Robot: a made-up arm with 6 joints. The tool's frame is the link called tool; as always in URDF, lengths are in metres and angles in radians. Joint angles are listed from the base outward. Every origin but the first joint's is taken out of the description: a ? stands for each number. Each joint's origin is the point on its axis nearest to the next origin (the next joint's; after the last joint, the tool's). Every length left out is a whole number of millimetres.
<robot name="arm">
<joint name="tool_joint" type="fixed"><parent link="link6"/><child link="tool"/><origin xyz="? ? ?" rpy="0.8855 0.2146 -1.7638"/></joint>
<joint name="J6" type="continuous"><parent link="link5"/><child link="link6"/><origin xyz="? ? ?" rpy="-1.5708 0 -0.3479"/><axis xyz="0 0 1"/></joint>
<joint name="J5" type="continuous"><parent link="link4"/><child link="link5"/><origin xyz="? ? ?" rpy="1.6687 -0.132 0.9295"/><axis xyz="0 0 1"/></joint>
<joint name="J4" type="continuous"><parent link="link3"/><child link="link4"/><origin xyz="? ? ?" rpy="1.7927 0.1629 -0.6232"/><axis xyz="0 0 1"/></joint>
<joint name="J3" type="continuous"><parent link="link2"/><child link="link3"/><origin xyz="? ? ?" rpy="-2.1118 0.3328 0.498"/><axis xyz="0 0 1"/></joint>
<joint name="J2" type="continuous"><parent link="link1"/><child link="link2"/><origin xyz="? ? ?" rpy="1.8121 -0.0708 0.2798"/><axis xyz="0 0 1"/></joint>
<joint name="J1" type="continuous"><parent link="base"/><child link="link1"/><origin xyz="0.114 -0.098 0.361" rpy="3.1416 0 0"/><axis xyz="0 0 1"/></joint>
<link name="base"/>
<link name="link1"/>
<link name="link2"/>
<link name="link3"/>
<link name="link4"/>
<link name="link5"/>
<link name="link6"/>
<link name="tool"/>
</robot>
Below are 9 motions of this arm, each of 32 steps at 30 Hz.
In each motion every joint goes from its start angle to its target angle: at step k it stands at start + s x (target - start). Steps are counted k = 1, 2, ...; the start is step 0. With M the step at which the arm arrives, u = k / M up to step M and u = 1 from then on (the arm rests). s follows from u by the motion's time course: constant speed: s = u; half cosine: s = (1 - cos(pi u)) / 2; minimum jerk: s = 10 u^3 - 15 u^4 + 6 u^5.
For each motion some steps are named. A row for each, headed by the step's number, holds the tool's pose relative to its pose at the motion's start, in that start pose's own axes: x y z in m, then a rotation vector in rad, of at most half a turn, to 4 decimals.
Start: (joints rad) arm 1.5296 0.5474 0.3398 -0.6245 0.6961 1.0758
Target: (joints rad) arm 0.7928 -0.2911 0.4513 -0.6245 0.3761 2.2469
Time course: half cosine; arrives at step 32
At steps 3, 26, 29, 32:
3: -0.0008 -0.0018 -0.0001 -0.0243 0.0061 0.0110
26: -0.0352 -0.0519 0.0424 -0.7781 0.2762 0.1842
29: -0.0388 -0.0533 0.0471 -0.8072 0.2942 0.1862
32: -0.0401 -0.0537 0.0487 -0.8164 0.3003 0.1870

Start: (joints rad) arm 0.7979 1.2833 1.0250 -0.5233 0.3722 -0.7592
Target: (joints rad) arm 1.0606 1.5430 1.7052 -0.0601 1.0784 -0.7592
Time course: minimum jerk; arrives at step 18
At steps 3, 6, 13, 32:
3: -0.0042 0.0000 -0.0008 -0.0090 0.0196 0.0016
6: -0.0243 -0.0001 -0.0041 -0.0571 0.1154 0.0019
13: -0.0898 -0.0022 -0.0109 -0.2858 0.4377 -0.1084
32: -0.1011 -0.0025 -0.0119 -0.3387 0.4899 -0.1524

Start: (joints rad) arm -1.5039 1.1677 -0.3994 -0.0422 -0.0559 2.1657
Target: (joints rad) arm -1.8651 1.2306 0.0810 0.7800 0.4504 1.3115
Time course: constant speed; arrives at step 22
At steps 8, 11, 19, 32:
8: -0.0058 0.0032 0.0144 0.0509 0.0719 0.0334
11: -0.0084 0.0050 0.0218 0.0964 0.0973 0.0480
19: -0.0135 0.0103 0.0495 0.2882 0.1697 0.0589
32: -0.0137 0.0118 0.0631 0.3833 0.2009 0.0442

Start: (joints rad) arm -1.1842 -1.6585 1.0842 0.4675 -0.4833 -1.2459
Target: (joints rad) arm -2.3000 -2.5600 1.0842 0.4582 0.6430 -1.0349
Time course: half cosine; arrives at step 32
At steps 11, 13, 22, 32:
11: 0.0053 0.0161 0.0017 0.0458 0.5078 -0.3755
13: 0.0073 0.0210 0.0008 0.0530 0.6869 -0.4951
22: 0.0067 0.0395 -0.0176 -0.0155 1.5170 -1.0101
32: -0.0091 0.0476 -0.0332 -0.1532 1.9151 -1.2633

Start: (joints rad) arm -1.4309 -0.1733 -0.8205 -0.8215 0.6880 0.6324
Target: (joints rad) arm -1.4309 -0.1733 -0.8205 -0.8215 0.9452 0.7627
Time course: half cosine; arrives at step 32
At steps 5, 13, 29, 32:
5: -0.0008 0.0005 0.0009 0.0118 0.0040 0.0116
13: -0.0047 0.0029 0.0052 0.0700 0.0226 0.0711
29: -0.0132 0.0058 0.0146 0.1886 0.0555 0.2022
32: -0.0135 0.0059 0.0149 0.1925 0.0564 0.2068

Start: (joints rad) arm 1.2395 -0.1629 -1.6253 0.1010 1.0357 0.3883
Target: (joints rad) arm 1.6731 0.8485 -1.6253 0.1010 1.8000 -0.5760
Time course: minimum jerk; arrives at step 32
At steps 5, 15, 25, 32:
5: 0.0021 0.0019 0.0049 0.0551 -0.0329 -0.0126
15: 0.0119 -0.0056 0.0822 0.8379 -0.4098 -0.2077
25: -0.0203 -0.0971 0.1393 1.7982 -0.5262 -0.4110
32: -0.0266 -0.1165 0.1398 1.9409 -0.4970 -0.4314

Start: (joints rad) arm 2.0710 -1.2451 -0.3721 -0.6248 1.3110 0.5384
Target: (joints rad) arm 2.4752 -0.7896 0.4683 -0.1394 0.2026 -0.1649
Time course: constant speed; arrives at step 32
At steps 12, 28, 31, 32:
12: 0.0408 -0.0700 -0.0689 -0.6844 0.0158 -0.5663
28: 0.0115 -0.1889 -0.0803 -1.7659 0.0956 -0.9134
31: -0.0003 -0.2044 -0.0716 -1.9763 0.1382 -0.9095
32: -0.0043 -0.2088 -0.0681 -2.0458 0.1555 -0.9025

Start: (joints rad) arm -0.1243 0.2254 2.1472 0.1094 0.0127 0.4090
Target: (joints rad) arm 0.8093 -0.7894 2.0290 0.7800 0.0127 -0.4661
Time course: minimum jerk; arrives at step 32
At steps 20, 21, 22, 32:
20: 0.1234 -0.0660 -0.1086 -0.2731 0.7222 -0.4287
21: 0.1297 -0.0753 -0.1187 -0.2946 0.7610 -0.4719
22: 0.1349 -0.0845 -0.1279 -0.3149 0.7950 -0.5130
32: 0.1508 -0.1268 -0.1633 -0.3997 0.9128 -0.6893

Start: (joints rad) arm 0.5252 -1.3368 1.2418 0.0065 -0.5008 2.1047
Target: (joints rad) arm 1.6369 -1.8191 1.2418 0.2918 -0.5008 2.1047
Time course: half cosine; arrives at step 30
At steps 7, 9, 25, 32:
7: -0.0002 -0.0145 0.0048 0.1366 0.0453 -0.0308
9: -0.0010 -0.0233 0.0063 0.2198 0.0687 -0.0489
25: -0.0316 -0.0783 -0.0201 0.9951 0.1378 -0.2271
32: -0.0359 -0.0791 -0.0246 1.0641 0.1303 -0.2467

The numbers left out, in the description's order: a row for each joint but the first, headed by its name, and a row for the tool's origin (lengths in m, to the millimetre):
tool: 0.065 0.007 0
J6: 0.027 0.003 0
J5: -0.007 0.044 0
J4: -0.105 -0.097 0
J3: 0.128 -0.097 0
J2: -0.074 0.079 0

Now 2 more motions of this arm.
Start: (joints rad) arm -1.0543 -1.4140 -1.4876 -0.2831 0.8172 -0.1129
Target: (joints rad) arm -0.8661 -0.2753 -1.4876 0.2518 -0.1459 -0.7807
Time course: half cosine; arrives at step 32
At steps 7, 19, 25, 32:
7: 0.0207 -0.0057 0.0116 -0.0368 0.0057 -0.1126
19: 0.0936 -0.0689 0.0494 -0.1937 0.0454 -0.4452
25: 0.1115 -0.1094 0.0572 -0.2194 0.0416 -0.5084
32: 0.1165 -0.1295 0.0585 -0.2158 0.0287 -0.5269

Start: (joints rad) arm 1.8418 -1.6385 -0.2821 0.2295 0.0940 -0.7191
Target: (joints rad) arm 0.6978 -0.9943 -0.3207 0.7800 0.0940 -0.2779
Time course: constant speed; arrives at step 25
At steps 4, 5, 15, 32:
4: -0.0091 -0.0186 -0.0008 0.1619 0.2426 0.0765
5: -0.0113 -0.0235 -0.0014 0.2065 0.2983 0.1013
15: -0.0299 -0.0760 -0.0230 0.7202 0.7115 0.4663
32: -0.0490 -0.1118 -0.0900 1.2748 0.7748 1.0113

